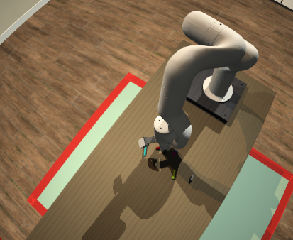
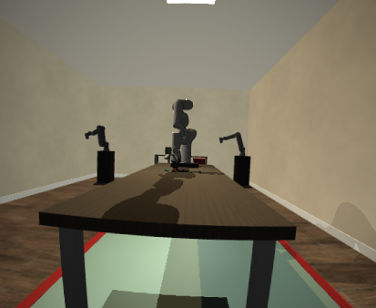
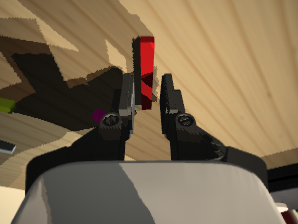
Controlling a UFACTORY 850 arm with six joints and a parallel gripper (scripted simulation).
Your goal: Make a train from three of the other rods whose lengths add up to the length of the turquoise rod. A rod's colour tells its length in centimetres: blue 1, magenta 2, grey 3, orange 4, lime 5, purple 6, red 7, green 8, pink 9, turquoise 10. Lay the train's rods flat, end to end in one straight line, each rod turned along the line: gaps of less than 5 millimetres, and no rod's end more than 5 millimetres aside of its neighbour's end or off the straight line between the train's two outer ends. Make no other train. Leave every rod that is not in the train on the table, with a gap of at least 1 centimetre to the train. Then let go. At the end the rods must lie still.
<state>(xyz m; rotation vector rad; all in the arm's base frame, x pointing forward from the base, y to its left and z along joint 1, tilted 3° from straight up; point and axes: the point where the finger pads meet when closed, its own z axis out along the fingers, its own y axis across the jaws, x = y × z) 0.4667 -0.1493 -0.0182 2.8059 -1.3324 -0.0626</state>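
Right now my hand is 30 mm above the red rod. Also, from my hand: turquoise rod: 80 mm to the right, 40 mm ahead, 30 mm below; blue rod: 80 mm to the left, 30 mm below, 10 mm behind; magenta rod: 70 mm to the left, 30 mm below.
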